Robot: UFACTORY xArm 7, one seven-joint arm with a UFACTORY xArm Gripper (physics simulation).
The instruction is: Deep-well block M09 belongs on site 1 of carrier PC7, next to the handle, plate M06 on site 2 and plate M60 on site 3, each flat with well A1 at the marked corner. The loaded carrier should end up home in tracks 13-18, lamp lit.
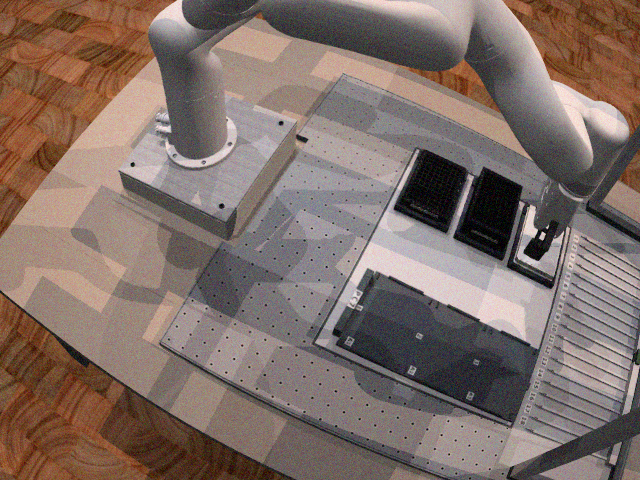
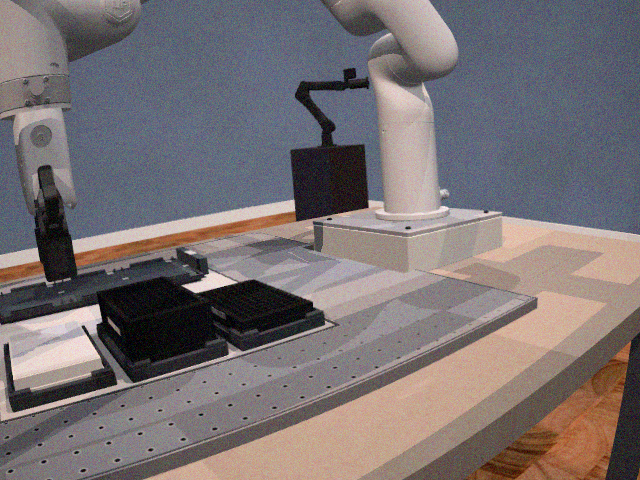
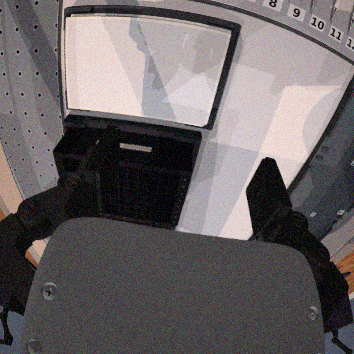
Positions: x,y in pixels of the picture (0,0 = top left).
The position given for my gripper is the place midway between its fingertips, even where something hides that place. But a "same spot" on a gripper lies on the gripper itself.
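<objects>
Dark carrier in image 1, image 2 and image 3 (314,191). On the dark carrier, (image 1: 386,321) and (image 2: 158,271): same spot. My gripper in image 1 (537,234), image 2 and image 3. On my gripper, (image 3: 83,192) and (image 2: 39,230): same spot.
</objects>
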